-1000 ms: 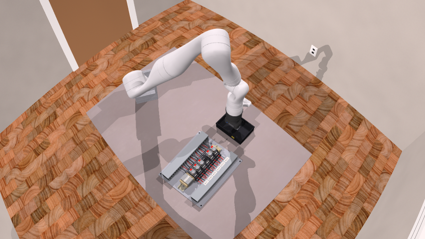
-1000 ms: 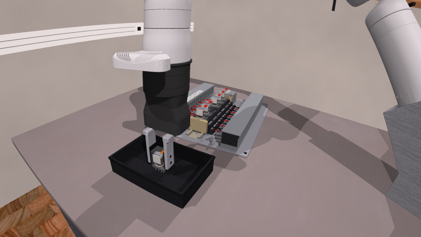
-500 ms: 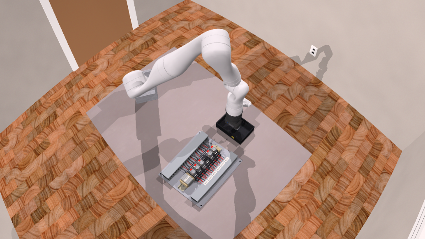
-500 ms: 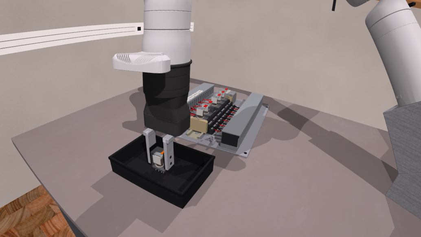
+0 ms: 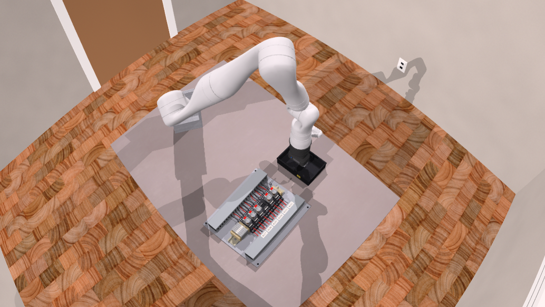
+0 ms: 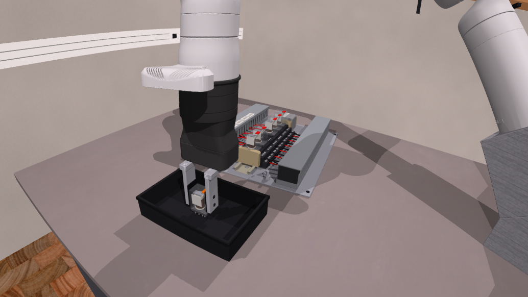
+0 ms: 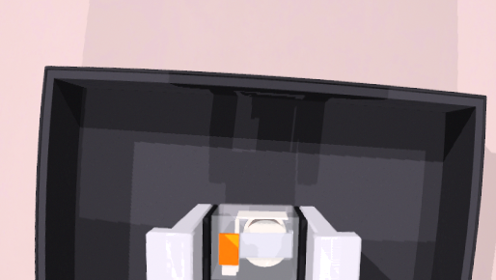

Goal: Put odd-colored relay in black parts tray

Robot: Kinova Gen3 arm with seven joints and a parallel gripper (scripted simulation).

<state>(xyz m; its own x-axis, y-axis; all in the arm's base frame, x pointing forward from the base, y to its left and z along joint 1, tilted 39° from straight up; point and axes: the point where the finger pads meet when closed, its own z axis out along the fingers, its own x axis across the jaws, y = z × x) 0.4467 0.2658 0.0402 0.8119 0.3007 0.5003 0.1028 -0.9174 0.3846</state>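
Right now the tray is 2 cm below my hand.
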